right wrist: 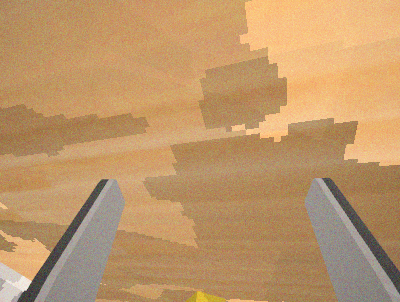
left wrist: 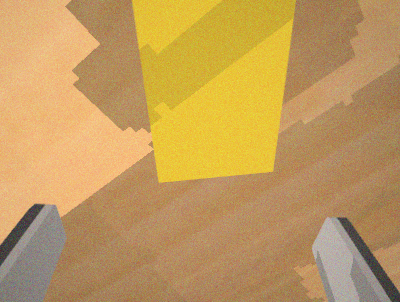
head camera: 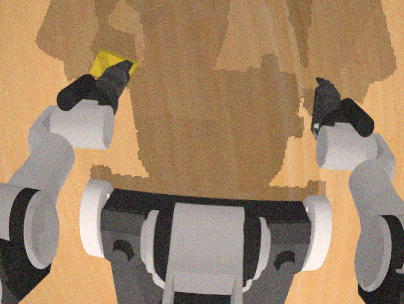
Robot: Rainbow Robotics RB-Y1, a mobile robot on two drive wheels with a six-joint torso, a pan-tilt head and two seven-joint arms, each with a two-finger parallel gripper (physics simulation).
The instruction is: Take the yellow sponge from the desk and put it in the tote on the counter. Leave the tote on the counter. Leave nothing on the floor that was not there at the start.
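Frame: origin at the robot's base, x ahead, y left, z up, level; millimetres.
Seen in the pictures: left gripper, fingertip midpoint: (left wrist: 193,227); right gripper, fingertip midpoint: (right wrist: 212,190) (head camera: 317,102).
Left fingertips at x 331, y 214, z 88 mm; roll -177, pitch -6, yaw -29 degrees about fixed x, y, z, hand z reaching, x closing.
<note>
A point is followed by its place in that frame.
A yellow block-shaped thing (head camera: 105,61) @(z 46, x 380, y 260 mm) (left wrist: 215,100) @(z 46, x 358, y 238 mm) (right wrist: 200,297) @(z 12, x 363, y 189 mm), which may be the sponge, shows at the upper left in the head view. It runs past the top edge in the left wrist view, and a tip of it shows in the right wrist view. My left gripper (head camera: 128,65) (left wrist: 193,227) @(z 89, x 331, y 214 mm) is open and empty. It partly covers the yellow thing in the head view, and its fingertips are apart from it in the left wrist view. My right gripper (head camera: 320,81) (right wrist: 212,190) @(z 88, x 323, y -223 mm) is open and empty. The tote does not show in these views.
A wooden surface (head camera: 122,155) @(z 1, x 139, y 217 mm) (left wrist: 30,125) @(z 1, x 249, y 257 mm) (right wrist: 350,75) @(z 1, x 236, y -253 mm) with dark shadows spreads below both grippers. I cannot tell whether it is floor or desk. My own torso and base stand at the bottom middle of the head view, between the two arms.
</note>
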